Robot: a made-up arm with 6 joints.
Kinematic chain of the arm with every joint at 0, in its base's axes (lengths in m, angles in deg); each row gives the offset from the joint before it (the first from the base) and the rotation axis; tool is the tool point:
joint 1: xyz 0 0 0.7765 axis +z
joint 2: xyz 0.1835 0 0 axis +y
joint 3: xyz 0 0 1.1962 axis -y
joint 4: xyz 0 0 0.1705 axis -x
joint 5: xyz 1.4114 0 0 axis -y
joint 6: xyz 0.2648 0 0 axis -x
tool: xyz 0 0 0
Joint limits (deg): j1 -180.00..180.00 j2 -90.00..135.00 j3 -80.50..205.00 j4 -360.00..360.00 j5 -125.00..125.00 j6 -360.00..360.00
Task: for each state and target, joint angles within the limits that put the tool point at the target. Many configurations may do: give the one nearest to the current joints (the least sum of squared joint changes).
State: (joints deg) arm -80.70 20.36 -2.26 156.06 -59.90 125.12
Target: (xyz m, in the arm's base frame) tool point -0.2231 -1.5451 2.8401
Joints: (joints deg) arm -94.77 2.04 21.32 155.81 -59.90 125.12
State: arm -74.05 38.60 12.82 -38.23 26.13 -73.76
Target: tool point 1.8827 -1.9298 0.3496
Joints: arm -44.40 66.75 25.58 -36.51 22.91 -73.76
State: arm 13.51 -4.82 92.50 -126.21 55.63 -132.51
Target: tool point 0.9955 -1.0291 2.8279
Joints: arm -37.84 2.28 37.81 -128.93 78.76 -132.51
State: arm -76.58 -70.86 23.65 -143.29 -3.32 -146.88
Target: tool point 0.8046 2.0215 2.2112
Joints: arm -111.09 -78.52 49.36 -143.27 -8.46 -146.88
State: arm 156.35 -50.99 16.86 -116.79 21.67 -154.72
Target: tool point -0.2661 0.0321 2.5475
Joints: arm 178.72 -63.00 -21.43 -118.68 6.46 -154.72
